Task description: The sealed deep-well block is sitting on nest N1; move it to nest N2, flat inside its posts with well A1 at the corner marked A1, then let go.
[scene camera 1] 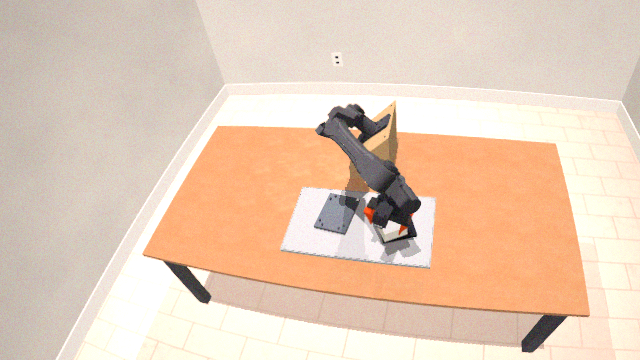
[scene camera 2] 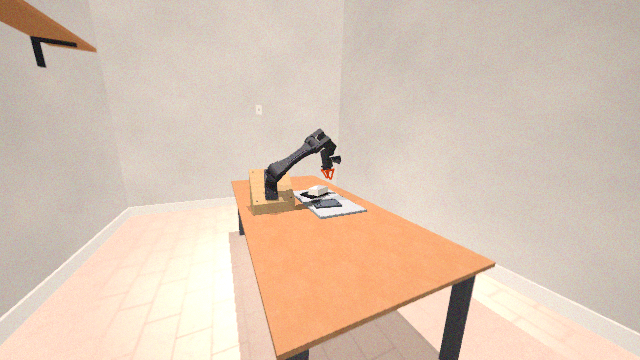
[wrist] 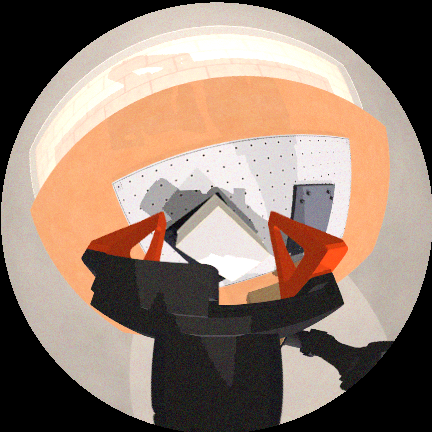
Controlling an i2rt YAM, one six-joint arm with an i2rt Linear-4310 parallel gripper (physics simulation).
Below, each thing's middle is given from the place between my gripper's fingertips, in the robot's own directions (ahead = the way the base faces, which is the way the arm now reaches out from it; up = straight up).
The white block (wrist: 214,234) lies 8 cm behind my hand, 7 cm below it and 1 cm to the right of it. The rest, counted from my hand: dark grey nest plate (scene camera 1: 336,215) (21 cm to the right, 10 cm below, 10 cm behind); then white perforated plate (scene camera 1: 362,240) (12 cm below, 11 cm to the right, 8 cm behind).
